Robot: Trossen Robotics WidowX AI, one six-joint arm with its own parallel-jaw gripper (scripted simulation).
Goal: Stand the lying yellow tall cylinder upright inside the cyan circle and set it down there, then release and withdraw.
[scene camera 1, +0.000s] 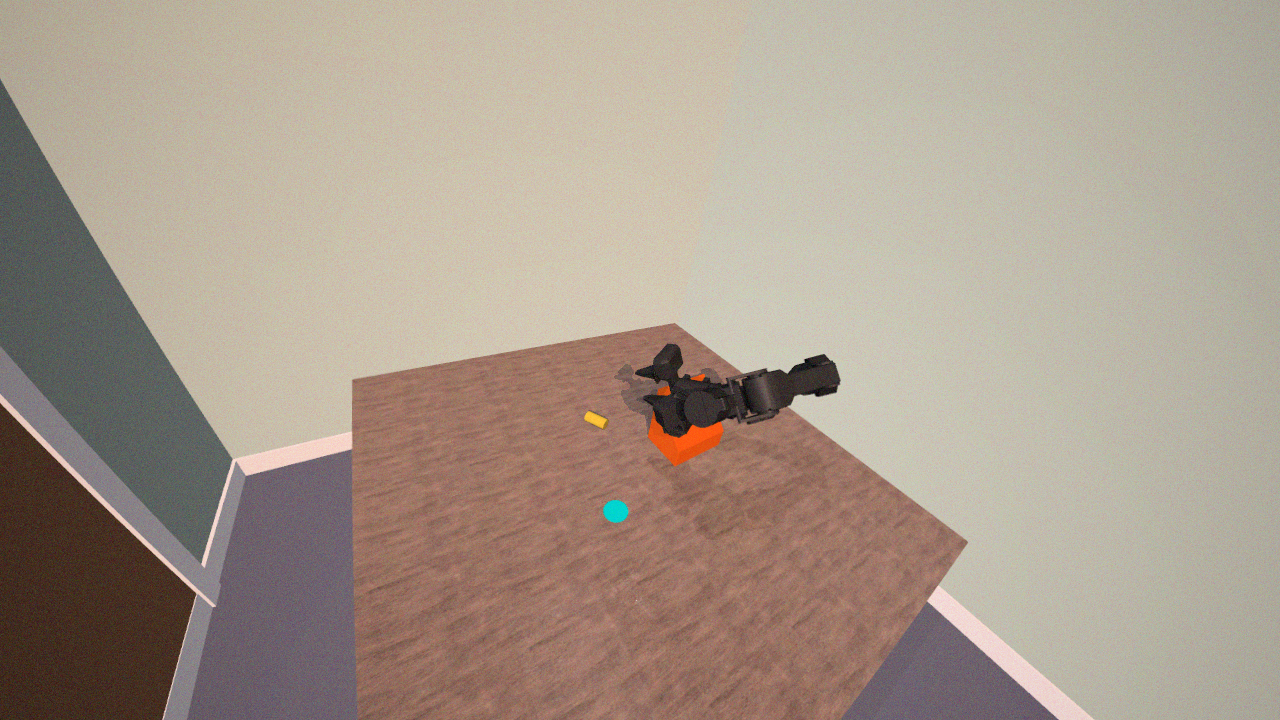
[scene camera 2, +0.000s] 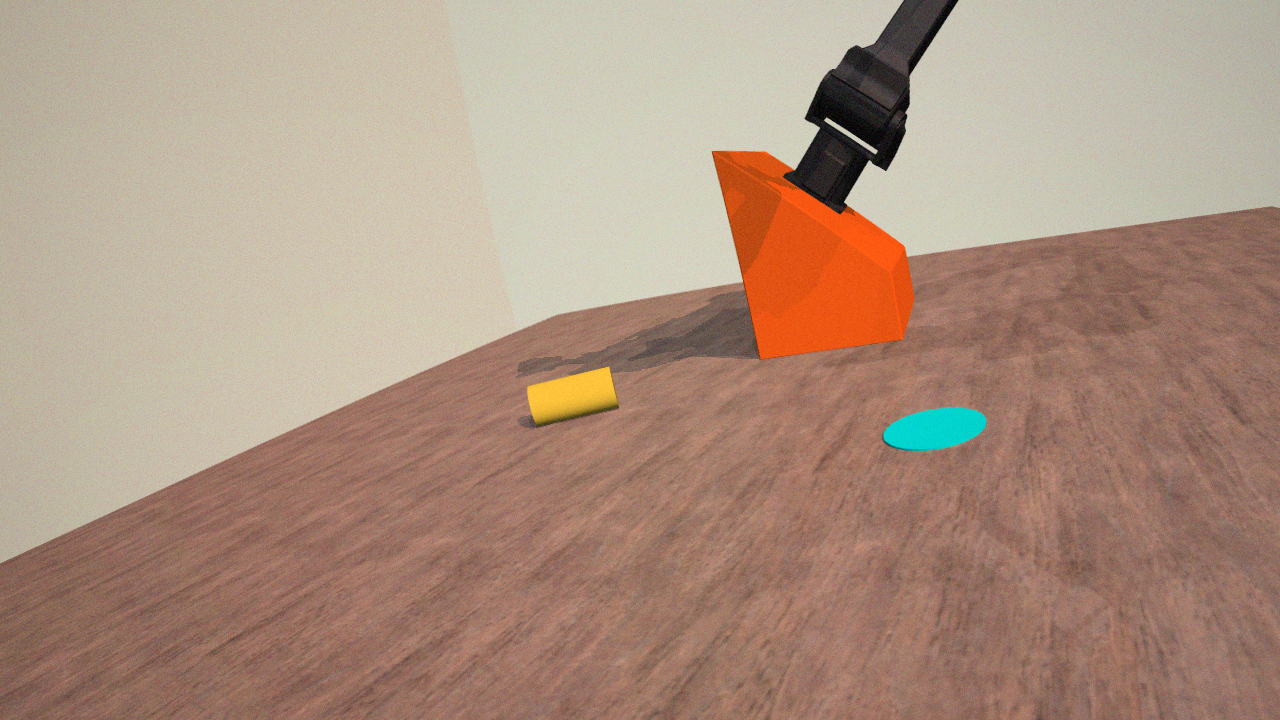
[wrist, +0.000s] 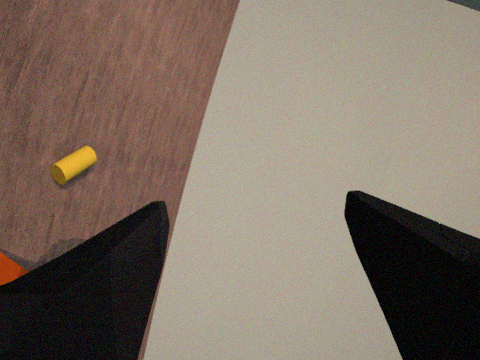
my gripper: scene camera 1 640, 384; wrist 257, 208; not seen in scene camera 2 (out of frame)
